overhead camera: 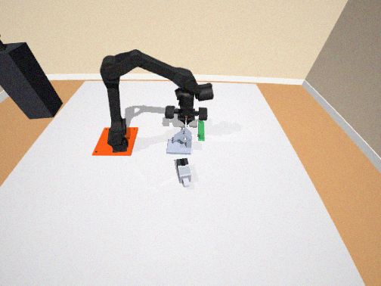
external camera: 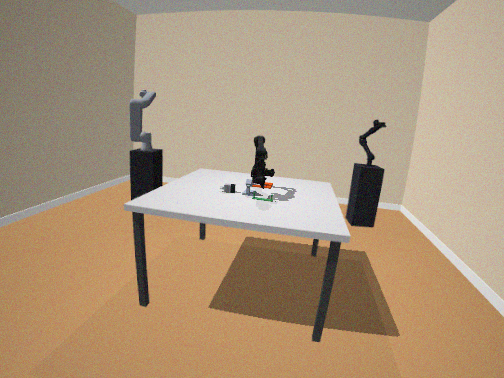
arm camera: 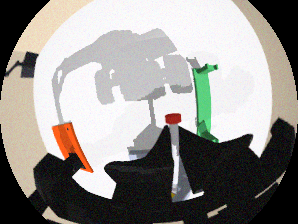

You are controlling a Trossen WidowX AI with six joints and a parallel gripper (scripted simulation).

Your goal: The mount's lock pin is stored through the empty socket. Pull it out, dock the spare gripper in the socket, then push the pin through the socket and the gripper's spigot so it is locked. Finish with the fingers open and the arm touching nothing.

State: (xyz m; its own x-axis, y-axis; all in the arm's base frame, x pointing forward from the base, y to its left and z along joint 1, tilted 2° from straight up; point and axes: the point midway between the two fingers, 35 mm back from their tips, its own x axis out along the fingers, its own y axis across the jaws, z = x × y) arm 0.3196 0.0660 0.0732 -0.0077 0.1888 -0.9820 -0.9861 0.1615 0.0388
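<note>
The green pin cradle is 8 cm ahead of my gripper tip and 3 cm below it. Also, from my gripper tip: grey mount: 10 cm to the right, 3 cm behind; then spare gripper: 26 cm to the right, 4 cm behind, 3 cm below.
</note>
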